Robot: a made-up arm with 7 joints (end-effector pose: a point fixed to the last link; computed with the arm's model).
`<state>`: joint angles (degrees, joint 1 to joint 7).
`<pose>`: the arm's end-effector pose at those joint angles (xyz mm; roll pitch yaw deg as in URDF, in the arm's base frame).
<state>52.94 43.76 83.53 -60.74 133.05 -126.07 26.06</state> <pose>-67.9 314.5 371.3 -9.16 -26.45 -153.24</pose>
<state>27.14 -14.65 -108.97 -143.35 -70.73 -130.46 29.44</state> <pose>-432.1 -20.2 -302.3 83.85 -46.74 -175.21</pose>
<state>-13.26 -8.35 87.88 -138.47 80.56 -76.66 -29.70</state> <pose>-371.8 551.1 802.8 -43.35 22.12 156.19</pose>
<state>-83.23 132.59 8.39 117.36 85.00 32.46 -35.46</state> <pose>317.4 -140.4 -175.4 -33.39 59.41 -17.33</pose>
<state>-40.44 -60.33 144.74 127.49 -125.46 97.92 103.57</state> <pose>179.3 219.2 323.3 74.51 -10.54 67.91</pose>
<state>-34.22 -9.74 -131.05 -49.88 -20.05 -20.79 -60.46</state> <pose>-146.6 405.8 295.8 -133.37 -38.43 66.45</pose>
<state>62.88 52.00 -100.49 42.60 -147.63 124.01 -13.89</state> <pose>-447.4 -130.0 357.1 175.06 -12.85 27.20</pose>
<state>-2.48 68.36 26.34 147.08 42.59 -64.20 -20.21</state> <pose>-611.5 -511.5 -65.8 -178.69 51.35 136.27</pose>
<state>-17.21 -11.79 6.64 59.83 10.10 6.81 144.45</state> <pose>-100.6 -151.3 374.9 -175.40 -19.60 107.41</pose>
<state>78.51 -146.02 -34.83 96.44 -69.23 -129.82 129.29</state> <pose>-504.5 837.9 329.8 -158.94 -52.98 -12.54</pose>
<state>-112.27 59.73 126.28 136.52 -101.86 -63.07 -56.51</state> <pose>3.9 -706.4 487.7 -5.50 -41.66 15.66</pose>
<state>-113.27 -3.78 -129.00 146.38 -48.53 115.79 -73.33</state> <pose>103.9 -285.1 -104.5 71.72 -0.91 -160.72</pose>
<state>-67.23 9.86 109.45 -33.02 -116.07 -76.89 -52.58</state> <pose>22.9 382.1 158.3 103.41 -50.50 48.65</pose>
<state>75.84 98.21 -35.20 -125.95 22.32 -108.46 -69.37</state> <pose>68.0 187.7 801.7 -68.42 38.71 74.84</pose>
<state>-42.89 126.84 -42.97 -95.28 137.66 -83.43 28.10</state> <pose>-171.7 -559.7 256.4 -90.30 -61.31 38.15</pose>
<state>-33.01 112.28 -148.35 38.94 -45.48 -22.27 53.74</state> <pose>2.6 -400.2 -313.1 39.76 39.27 105.60</pose>
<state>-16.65 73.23 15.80 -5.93 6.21 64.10 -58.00</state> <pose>-289.9 -184.2 337.4 115.75 45.12 66.90</pose>
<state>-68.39 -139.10 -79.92 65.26 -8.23 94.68 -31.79</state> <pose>576.9 290.5 -74.3 162.07 -49.62 -147.79</pose>
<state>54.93 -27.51 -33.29 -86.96 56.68 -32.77 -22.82</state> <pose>-152.9 507.3 237.1 -27.34 52.45 130.42</pose>
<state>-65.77 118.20 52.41 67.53 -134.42 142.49 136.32</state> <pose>567.8 -602.5 -47.8 5.47 50.78 11.12</pose>
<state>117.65 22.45 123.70 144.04 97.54 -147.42 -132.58</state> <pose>730.9 -561.7 -37.0 -32.99 86.61 23.97</pose>
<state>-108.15 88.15 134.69 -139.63 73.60 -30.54 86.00</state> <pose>-333.2 -674.2 293.1 -86.38 -56.17 -35.84</pose>
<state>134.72 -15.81 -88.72 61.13 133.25 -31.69 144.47</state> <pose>311.9 -278.1 -34.5 7.65 4.63 92.94</pose>
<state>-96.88 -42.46 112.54 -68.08 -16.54 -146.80 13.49</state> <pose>-20.8 1033.2 302.3 -32.12 -31.54 -174.24</pose>
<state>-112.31 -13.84 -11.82 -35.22 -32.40 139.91 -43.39</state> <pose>-61.8 689.8 -303.7 106.44 -3.56 -33.36</pose>
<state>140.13 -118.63 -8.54 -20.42 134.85 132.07 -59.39</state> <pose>-10.3 206.1 73.7 23.14 -12.72 75.58</pose>
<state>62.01 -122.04 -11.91 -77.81 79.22 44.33 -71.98</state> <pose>-366.2 150.5 228.5 -139.04 67.09 30.55</pose>
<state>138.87 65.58 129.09 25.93 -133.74 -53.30 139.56</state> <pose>-120.2 -21.1 515.6 -134.15 6.32 -48.93</pose>
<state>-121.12 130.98 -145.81 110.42 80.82 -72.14 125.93</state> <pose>430.6 130.2 841.4 -142.44 59.81 19.50</pose>
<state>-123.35 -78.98 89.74 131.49 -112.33 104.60 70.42</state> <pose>-176.2 494.1 382.2 -45.69 17.61 38.95</pose>
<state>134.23 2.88 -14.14 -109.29 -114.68 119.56 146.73</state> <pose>573.3 77.9 13.7 77.11 50.90 82.22</pose>
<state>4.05 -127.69 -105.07 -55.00 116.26 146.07 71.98</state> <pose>184.7 492.4 -264.6 -157.83 -11.73 -58.71</pose>
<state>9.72 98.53 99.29 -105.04 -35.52 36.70 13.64</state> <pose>-74.8 -665.8 49.0 118.40 -77.11 100.86</pose>
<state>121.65 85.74 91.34 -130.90 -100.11 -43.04 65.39</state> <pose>168.1 -875.2 -20.1 -24.39 31.07 42.55</pose>
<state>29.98 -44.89 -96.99 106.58 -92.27 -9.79 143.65</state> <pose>67.7 -140.3 460.6 38.24 59.32 121.31</pose>
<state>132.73 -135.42 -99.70 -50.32 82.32 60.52 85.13</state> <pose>-280.3 206.7 394.0 160.80 -0.56 -83.73</pose>
